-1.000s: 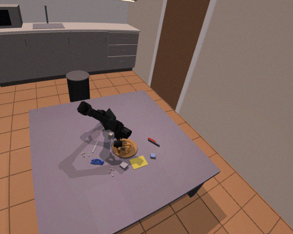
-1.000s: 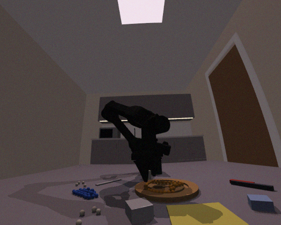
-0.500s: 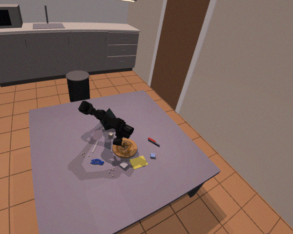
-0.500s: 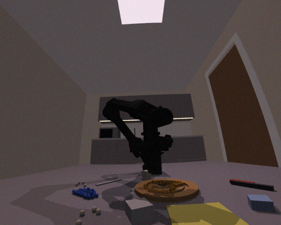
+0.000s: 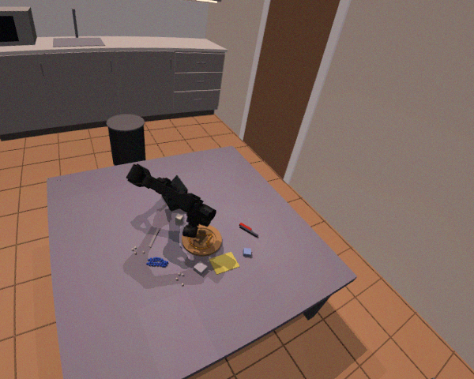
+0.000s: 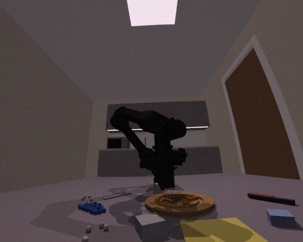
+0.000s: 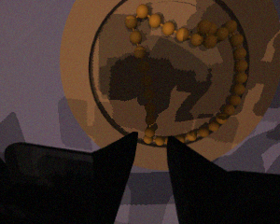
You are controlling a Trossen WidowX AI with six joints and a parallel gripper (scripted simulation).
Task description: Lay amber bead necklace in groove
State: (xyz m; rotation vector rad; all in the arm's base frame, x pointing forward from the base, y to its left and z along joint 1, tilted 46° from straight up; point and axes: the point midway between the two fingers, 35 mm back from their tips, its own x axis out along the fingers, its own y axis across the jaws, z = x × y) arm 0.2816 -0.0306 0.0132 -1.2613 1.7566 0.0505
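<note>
The round wooden bead board lies 4 cm ahead of my gripper tip, 3 cm to the left of it and 3 cm below it. The rest, counted from my gripper tip: grey block (18 cm ahead, 6 cm to the right, 2 cm below); yellow pad (21 cm ahead, 6 cm to the left, 3 cm below); thin rod (17 cm to the right, 8 cm behind, 3 cm below).
</note>
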